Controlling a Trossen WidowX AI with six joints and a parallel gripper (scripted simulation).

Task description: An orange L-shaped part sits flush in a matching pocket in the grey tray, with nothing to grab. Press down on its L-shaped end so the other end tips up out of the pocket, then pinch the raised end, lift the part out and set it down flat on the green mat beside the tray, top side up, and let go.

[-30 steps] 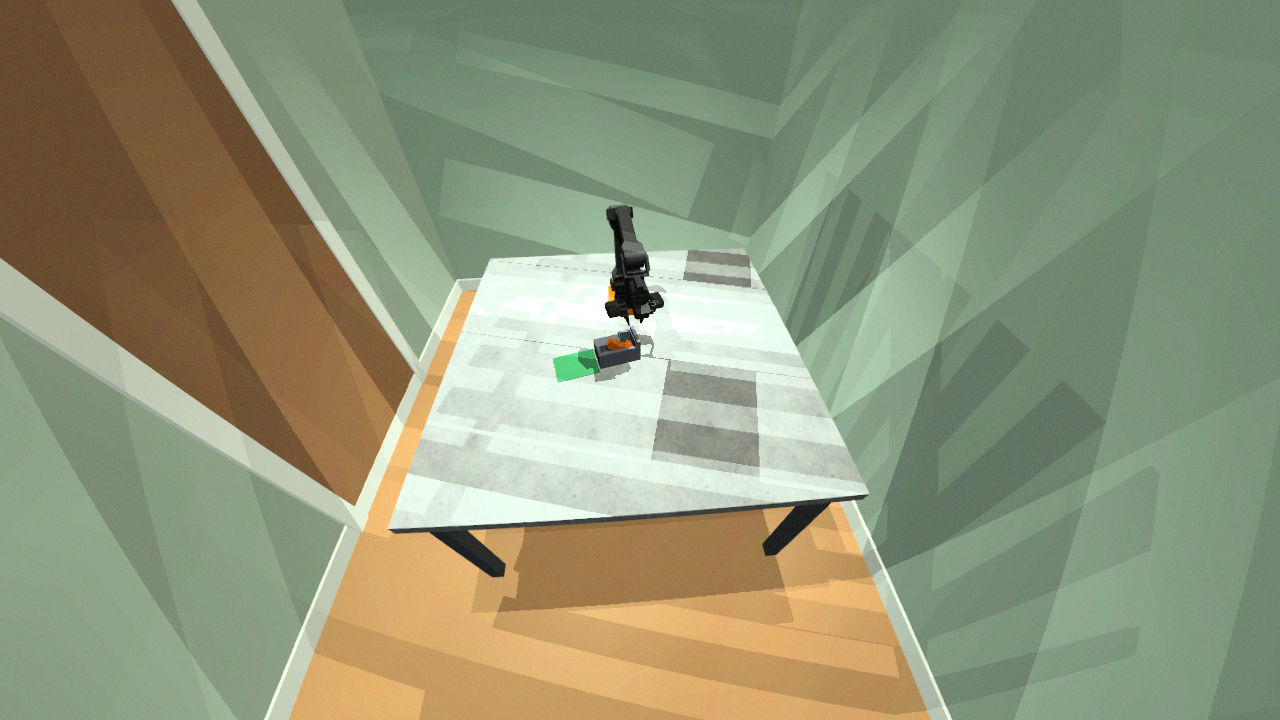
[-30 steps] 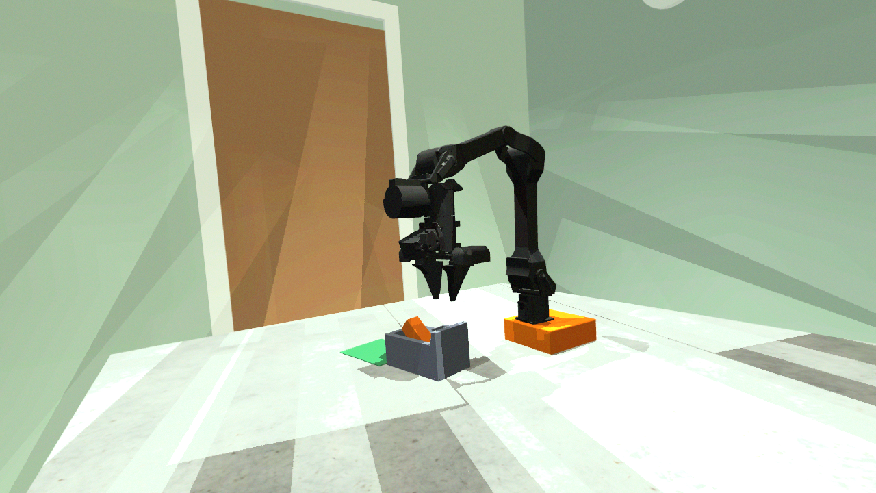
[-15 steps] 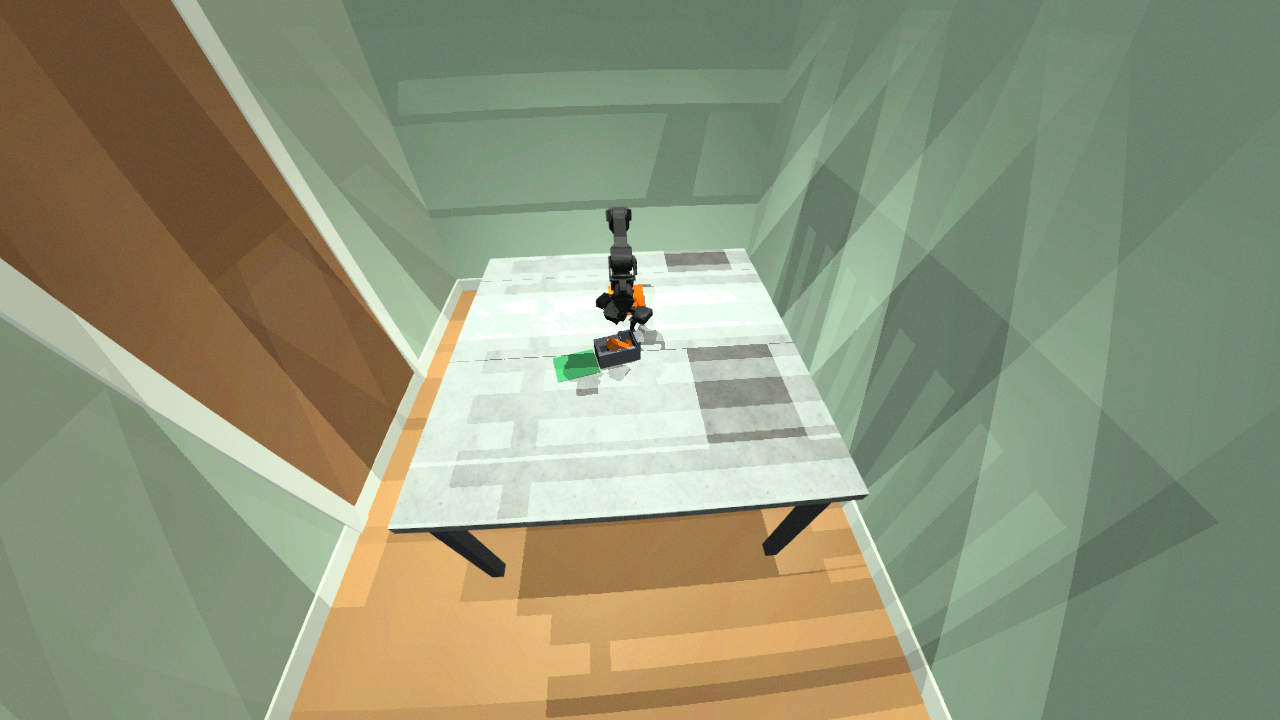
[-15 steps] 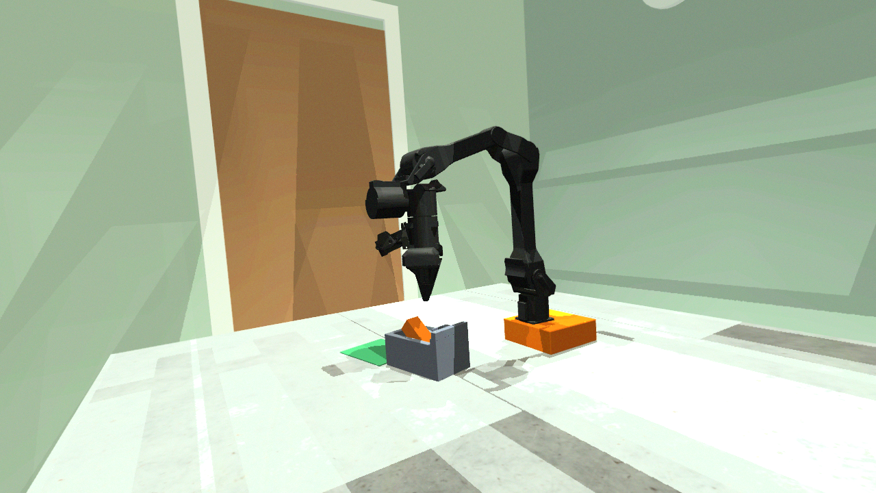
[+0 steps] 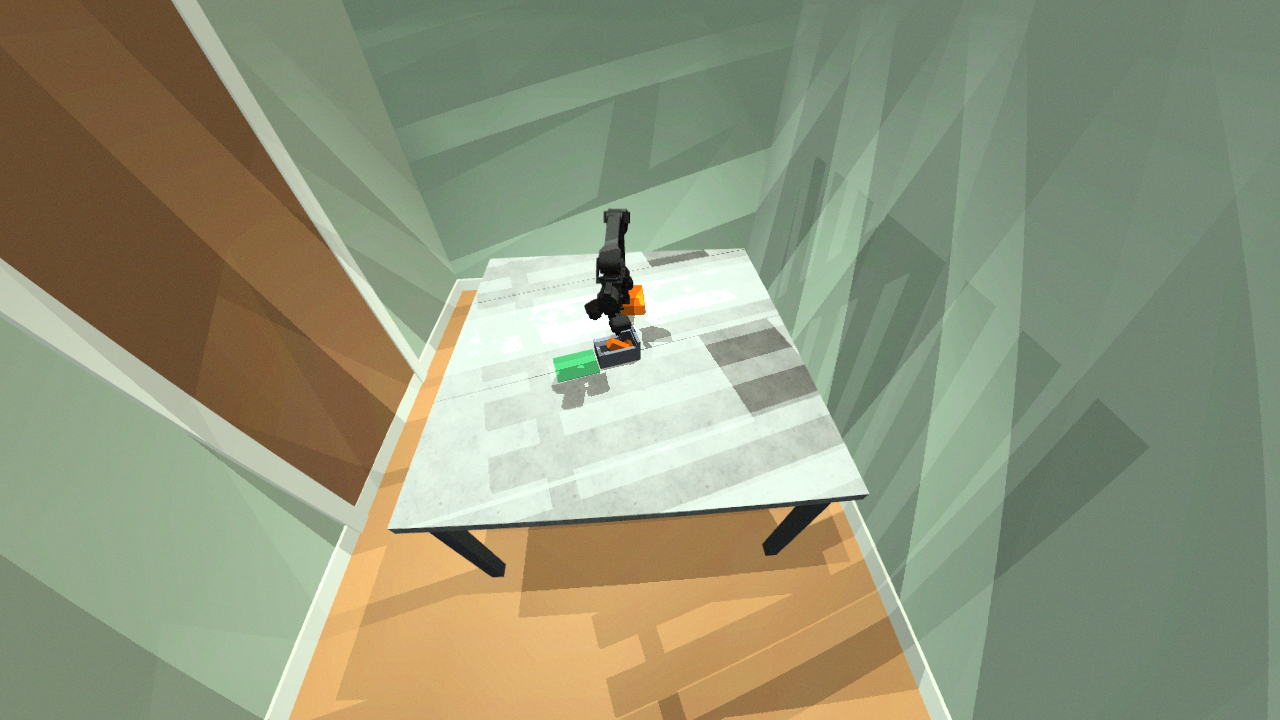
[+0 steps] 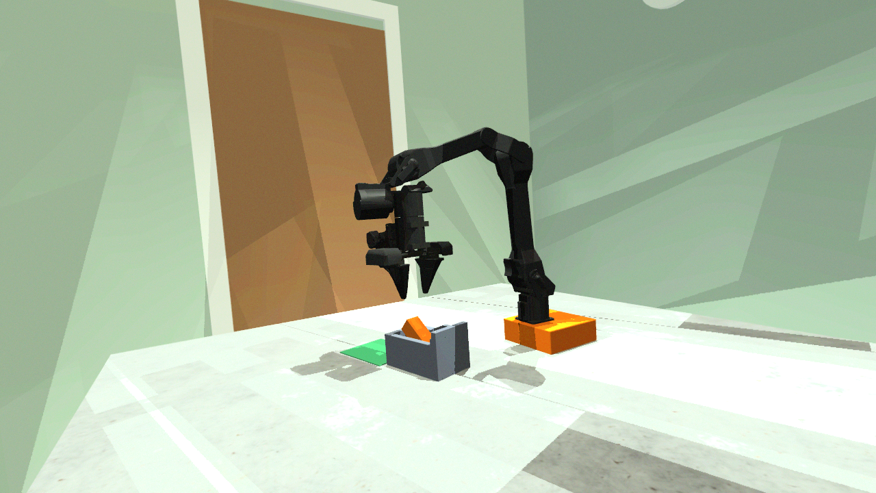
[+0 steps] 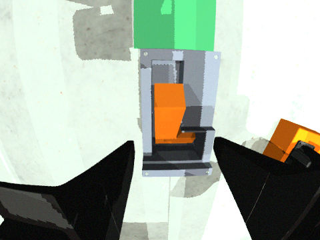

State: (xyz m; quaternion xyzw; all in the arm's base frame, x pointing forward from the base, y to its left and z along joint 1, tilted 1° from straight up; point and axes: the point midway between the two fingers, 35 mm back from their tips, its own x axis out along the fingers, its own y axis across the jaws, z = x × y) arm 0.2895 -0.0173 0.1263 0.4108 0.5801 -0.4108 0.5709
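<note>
Right now the orange L-shaped part is 20 mm behind my gripper tip, 20 mm to the left of it and 100 mm below it. The rest, counted from my gripper tip: green mat (30 mm ahead, 150 mm to the right, 160 mm below).
</note>
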